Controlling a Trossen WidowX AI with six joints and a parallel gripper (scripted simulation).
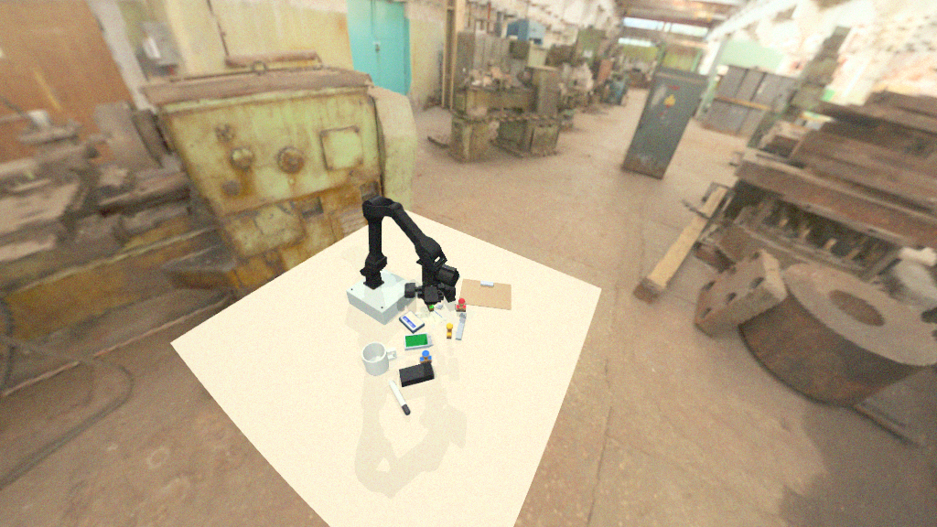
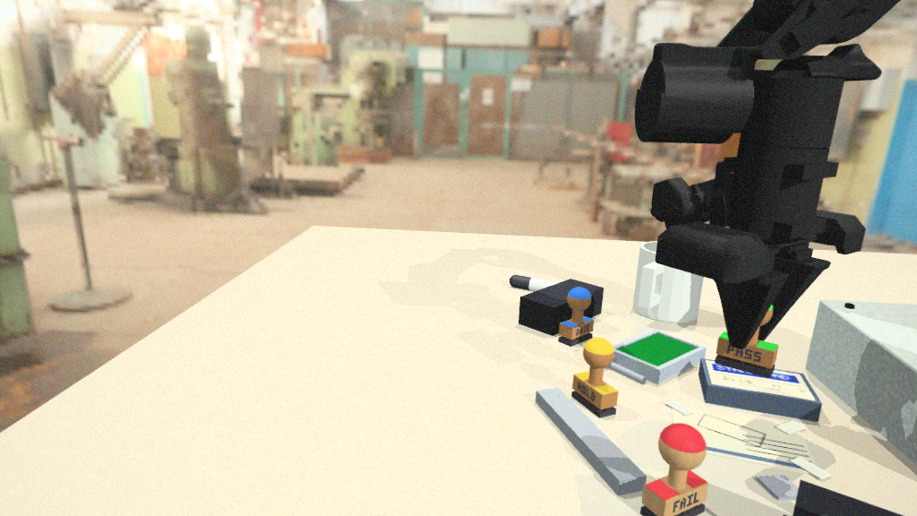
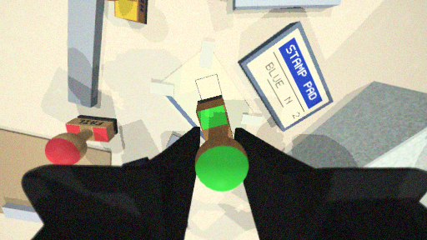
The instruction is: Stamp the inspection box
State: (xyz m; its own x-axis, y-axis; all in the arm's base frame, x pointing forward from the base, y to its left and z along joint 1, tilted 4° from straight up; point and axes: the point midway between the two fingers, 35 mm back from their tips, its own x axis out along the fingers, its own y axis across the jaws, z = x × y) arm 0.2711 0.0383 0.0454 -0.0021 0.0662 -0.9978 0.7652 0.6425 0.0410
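My gripper tip is 8 cm above the card and 1 cm to the right of it. The rest, counted from my gripper tip: PASS stamp: right at my gripper tip; yellow HOLD stamp: 11 cm ahead, 6 cm below, 2 cm to the right; blue stamp pad box: 7 cm to the right, 7 cm below, 4 cm behind.
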